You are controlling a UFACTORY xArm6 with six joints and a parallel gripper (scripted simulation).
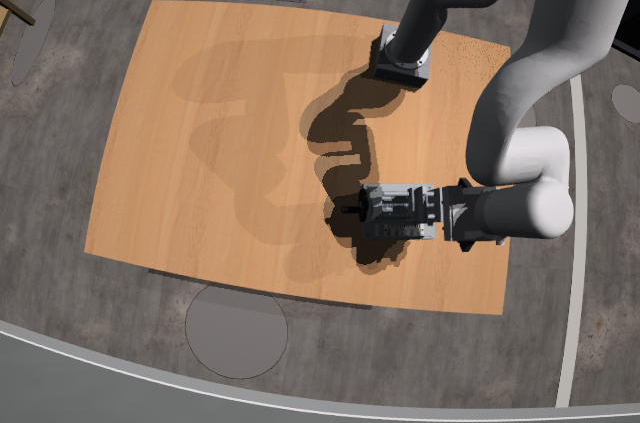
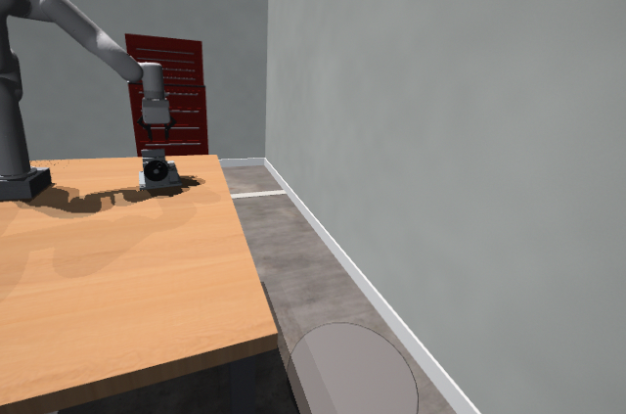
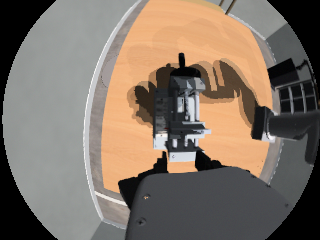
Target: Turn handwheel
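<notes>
Right now the black handwheel is 50 mm ahead of my hand, 190 mm to the right of it and 80 mm below it. From my hand the other things lie so: stop: 50 mm to the right, 80 mm below.
</notes>
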